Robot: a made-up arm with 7 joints. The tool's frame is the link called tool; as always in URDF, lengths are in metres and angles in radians. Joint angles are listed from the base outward. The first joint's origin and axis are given. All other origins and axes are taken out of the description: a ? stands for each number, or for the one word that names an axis. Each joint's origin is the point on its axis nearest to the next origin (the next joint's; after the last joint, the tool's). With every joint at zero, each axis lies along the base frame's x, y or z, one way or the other. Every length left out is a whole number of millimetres.
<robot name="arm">
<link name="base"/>
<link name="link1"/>
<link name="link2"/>
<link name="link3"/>
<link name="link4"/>
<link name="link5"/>
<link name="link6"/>
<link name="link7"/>
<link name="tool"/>
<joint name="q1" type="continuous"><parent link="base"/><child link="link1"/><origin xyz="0 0.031 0.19" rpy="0 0 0"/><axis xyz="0 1 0"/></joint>
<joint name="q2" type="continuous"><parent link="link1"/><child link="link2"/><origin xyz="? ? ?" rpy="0 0 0"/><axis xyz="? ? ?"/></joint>
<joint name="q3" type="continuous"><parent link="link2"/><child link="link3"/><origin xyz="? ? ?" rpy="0 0 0"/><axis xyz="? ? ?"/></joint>
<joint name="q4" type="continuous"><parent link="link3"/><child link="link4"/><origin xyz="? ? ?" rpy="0 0 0"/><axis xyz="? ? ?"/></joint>
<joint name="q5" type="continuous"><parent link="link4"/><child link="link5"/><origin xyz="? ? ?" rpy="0 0 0"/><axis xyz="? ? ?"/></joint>
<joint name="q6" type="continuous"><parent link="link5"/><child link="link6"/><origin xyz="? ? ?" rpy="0 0 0"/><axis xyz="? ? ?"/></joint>
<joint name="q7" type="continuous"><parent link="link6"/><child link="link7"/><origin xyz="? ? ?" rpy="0 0 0"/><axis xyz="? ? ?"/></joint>
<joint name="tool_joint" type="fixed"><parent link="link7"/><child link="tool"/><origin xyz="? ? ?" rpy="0 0 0"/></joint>
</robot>
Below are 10 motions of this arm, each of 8 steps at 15 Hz.
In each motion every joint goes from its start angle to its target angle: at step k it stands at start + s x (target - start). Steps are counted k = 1, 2, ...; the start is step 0. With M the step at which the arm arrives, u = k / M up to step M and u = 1 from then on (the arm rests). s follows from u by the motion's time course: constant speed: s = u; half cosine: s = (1 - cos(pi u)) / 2; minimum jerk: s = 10 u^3 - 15 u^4 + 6 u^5.
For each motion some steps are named. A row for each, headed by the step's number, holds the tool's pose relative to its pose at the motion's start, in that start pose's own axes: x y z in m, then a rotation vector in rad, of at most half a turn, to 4 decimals.
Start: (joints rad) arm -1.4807 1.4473 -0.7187 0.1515 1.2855 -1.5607 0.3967
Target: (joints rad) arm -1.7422 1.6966 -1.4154 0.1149 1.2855 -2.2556 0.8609
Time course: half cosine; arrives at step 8
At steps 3, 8:
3: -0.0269 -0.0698 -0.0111 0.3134 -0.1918 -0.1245
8: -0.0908 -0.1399 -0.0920 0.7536 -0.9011 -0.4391

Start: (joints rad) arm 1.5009 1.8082 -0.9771 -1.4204 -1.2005 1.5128 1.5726
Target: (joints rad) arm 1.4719 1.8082 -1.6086 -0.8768 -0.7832 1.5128 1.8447
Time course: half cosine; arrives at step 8
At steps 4, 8:
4: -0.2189 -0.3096 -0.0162 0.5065 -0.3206 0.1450
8: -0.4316 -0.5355 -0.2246 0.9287 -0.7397 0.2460

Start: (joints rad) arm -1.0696 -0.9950 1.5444 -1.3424 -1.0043 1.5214 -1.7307
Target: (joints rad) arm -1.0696 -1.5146 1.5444 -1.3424 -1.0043 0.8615 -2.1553
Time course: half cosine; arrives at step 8
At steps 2, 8:
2: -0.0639 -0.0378 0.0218 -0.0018 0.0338 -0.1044
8: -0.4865 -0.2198 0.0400 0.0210 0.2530 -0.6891

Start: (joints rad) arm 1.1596 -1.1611 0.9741 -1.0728 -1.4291 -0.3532 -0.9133
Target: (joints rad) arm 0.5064 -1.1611 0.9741 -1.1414 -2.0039 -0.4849 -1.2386
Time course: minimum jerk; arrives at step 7
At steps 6, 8:
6: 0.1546 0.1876 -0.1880 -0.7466 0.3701 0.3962
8: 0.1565 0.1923 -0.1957 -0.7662 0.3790 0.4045

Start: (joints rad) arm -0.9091 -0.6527 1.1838 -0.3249 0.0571 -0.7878 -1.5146
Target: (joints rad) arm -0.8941 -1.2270 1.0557 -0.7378 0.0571 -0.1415 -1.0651
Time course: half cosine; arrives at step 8
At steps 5, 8:
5: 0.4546 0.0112 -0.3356 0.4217 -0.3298 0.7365
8: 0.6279 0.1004 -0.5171 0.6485 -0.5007 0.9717

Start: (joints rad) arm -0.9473 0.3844 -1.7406 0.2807 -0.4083 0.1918 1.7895
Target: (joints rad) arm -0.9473 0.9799 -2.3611 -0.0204 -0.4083 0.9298 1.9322
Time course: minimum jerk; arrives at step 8
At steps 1, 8:
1: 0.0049 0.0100 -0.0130 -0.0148 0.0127 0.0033
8: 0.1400 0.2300 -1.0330 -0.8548 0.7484 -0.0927

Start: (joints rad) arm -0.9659 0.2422 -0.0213 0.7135 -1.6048 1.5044 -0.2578
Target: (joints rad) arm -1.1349 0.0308 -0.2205 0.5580 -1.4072 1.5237 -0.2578
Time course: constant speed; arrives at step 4
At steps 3, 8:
3: -0.2451 0.1385 -0.0830 -0.2067 -0.1506 -0.0345
8: -0.3233 0.1783 -0.1277 -0.2685 -0.1994 -0.0533

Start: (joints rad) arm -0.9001 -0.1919 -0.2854 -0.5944 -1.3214 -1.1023 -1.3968
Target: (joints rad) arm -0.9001 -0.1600 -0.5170 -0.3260 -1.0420 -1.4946 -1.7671
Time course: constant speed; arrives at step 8
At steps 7, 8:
7: 0.0079 -0.0444 -0.1290 0.3796 0.6087 -0.3427
8: 0.0027 -0.0439 -0.1511 0.4160 0.7072 -0.3781

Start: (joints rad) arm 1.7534 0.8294 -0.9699 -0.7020 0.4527 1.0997 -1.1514
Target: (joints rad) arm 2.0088 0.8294 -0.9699 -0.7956 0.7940 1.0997 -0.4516
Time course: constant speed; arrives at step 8
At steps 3, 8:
3: -0.0487 0.0503 0.1113 -0.1165 -0.0195 0.1693
8: -0.1398 0.1472 0.2689 -0.2948 0.0141 0.4320

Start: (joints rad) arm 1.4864 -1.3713 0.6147 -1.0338 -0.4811 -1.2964 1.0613
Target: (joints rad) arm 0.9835 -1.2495 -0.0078 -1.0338 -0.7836 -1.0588 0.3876
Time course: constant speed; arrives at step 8
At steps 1, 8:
1: 0.0136 -0.0039 -0.0075 -0.0086 0.0400 -0.0821
8: 0.0635 -0.0282 -0.0812 -0.1975 0.2942 -0.5929

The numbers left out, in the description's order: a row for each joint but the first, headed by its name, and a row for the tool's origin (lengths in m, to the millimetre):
q2: xyz -0.317 0 -0.103, axis 0 0 -1
q3: xyz -0.458 -0.324 0, axis -1 0 0
q4: xyz 0 0.189 0.007, axis 0 1 0
q5: xyz -0.379 0 0.128, axis 0 0 -1
q6: xyz -0.279 0.031 0, axis -1 0 0
q7: xyz 0 -0.075 0.301, axis 0 0 1
tool: xyz 0.027 -0.02 0

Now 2 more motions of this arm.
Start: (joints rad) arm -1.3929 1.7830 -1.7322 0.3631 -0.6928 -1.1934 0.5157
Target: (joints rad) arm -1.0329 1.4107 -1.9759 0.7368 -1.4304 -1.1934 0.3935
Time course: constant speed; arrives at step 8
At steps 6, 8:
6: 0.4897 -0.0742 0.1029 0.6336 0.2986 -0.2565
8: 0.6301 -0.1582 0.0891 0.8498 0.3323 -0.2870

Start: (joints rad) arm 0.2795 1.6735 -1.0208 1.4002 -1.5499 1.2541 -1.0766
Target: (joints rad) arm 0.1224 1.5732 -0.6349 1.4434 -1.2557 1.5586 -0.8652
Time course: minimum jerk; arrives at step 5
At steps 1, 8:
1: 0.0057 0.0083 0.0057 -0.0309 0.0056 0.0078
8: 0.1162 0.1803 0.0206 -0.5414 0.1374 0.2359

